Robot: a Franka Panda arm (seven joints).
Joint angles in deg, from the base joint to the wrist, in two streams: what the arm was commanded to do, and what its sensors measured. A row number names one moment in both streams.
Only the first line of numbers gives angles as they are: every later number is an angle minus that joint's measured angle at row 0.
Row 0, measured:
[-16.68 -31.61 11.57 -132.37 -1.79 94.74 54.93]
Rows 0 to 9, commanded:
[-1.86 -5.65 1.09 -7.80 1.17 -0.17 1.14]
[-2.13 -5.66 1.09 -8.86 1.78 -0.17 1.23]
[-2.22 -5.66 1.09 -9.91 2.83 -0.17 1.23]
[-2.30 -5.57 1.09 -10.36 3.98 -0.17 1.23]
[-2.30 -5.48 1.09 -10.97 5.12 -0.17 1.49]
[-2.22 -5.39 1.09 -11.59 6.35 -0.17 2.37]
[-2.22 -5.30 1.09 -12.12 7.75 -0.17 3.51]
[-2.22 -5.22 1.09 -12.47 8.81 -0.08 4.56]
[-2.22 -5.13 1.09 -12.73 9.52 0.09 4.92]
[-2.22 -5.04 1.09 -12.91 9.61 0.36 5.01]
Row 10, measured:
[-1.34 -4.52 0.13 -11.87 7.44 0.00 3.08]
